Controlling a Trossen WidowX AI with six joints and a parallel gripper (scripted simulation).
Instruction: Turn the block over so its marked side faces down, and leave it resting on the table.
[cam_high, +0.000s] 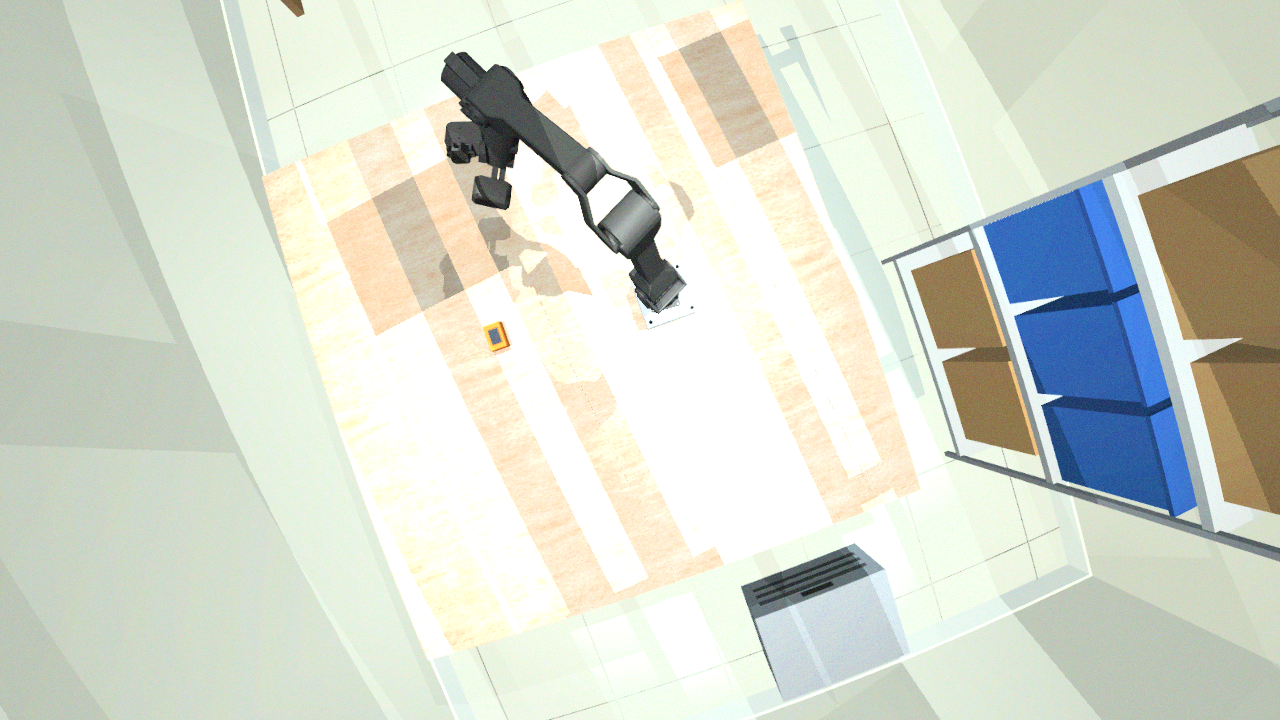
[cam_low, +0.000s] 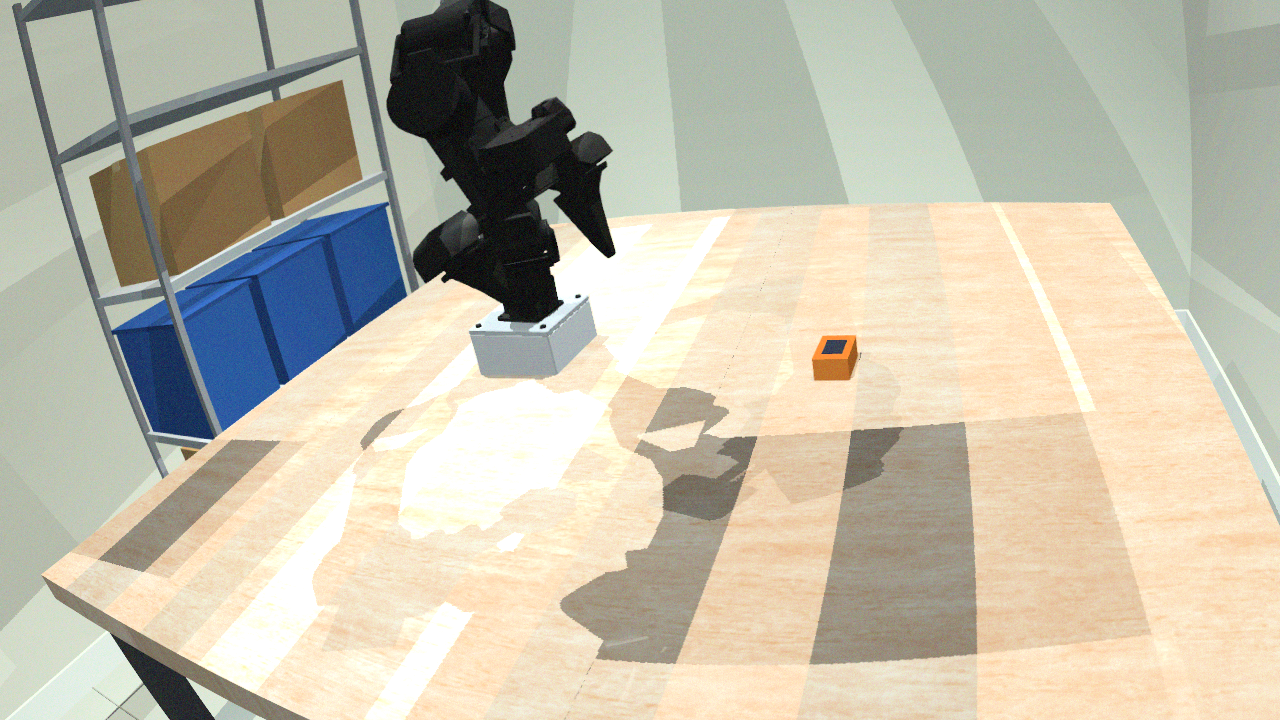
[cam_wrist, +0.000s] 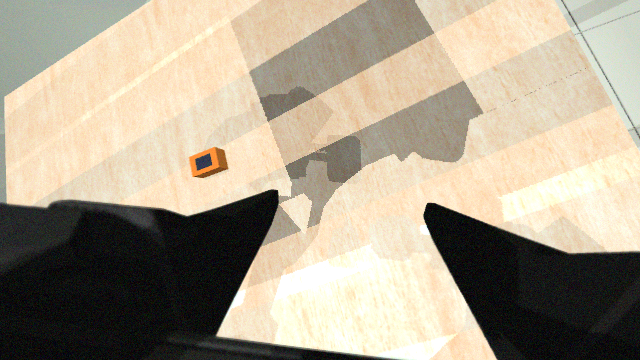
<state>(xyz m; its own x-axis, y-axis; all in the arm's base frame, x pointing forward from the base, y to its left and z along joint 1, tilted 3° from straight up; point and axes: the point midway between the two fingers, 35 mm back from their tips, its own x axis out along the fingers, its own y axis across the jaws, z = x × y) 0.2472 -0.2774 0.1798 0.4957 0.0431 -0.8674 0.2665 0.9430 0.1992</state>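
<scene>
The orange block lies 120 mm ahead of my gripper tip, 260 mm to the left of it and 180 mm below it.
</scene>
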